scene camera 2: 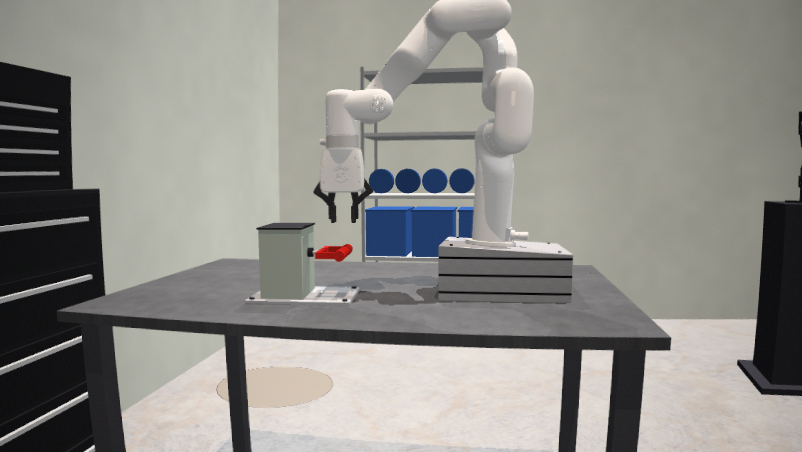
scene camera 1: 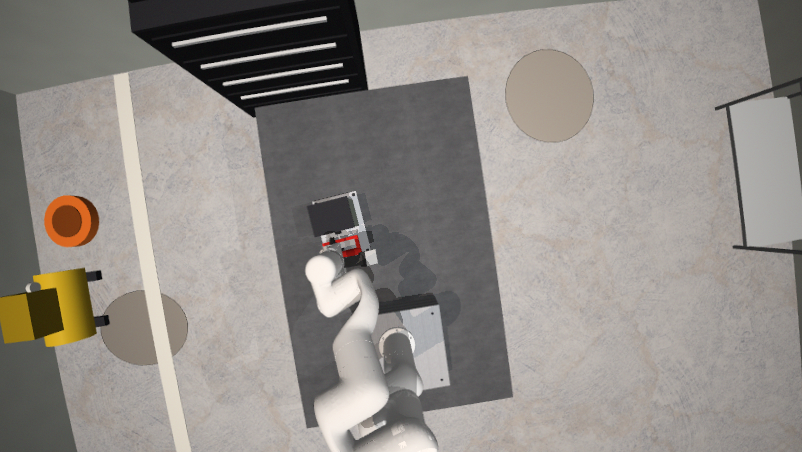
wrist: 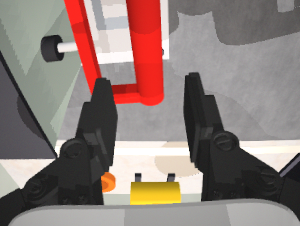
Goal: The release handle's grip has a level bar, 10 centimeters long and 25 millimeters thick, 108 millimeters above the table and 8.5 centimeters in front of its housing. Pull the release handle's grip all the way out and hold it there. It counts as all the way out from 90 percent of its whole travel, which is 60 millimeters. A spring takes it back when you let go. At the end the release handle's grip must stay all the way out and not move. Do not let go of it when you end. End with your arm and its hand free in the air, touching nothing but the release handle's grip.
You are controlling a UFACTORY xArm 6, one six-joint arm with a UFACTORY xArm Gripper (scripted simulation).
Labels:
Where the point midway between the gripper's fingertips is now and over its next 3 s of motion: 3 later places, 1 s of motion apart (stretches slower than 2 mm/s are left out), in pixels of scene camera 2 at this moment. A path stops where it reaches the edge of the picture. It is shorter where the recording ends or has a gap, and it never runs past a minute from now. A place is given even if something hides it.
The gripper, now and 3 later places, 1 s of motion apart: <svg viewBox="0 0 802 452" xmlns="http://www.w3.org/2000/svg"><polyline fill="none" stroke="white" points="343,222 343,224 344,239 343,243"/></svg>

